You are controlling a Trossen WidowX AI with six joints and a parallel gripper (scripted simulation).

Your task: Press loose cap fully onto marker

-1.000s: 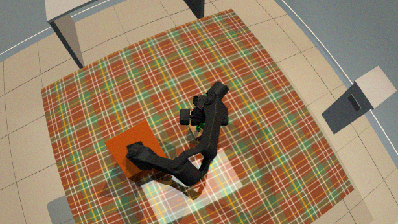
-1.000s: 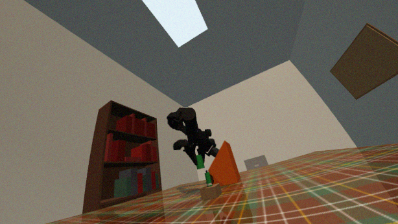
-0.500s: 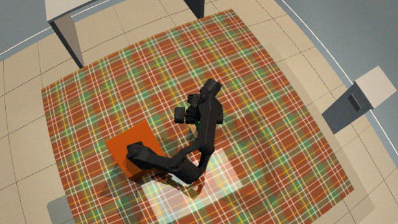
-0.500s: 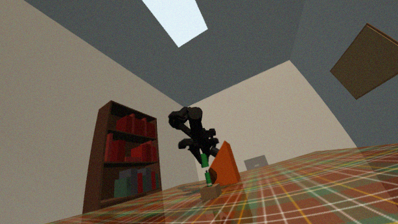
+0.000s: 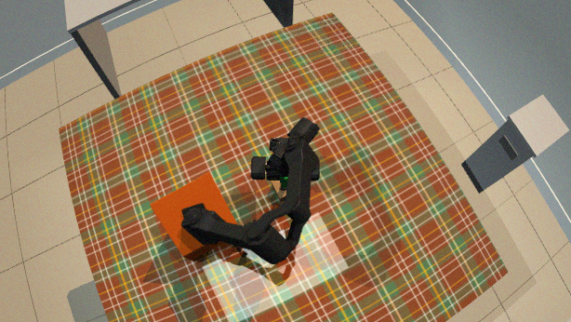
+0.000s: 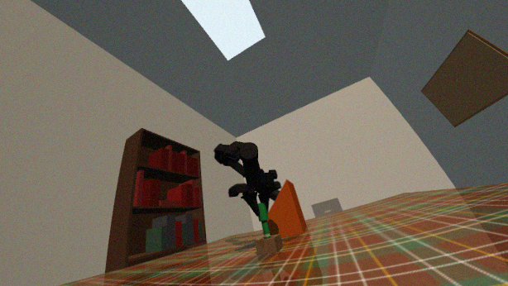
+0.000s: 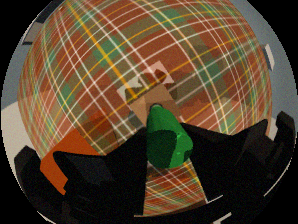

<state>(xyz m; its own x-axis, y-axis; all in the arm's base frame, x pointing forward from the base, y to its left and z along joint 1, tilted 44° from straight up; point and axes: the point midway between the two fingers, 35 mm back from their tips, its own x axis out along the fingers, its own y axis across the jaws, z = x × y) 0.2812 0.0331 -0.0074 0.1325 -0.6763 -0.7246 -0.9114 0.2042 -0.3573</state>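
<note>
Now: the brown holder block 80 mm below my gripper tip. The rest, counted from my gripper tip: green cap 10 mm above.
</note>
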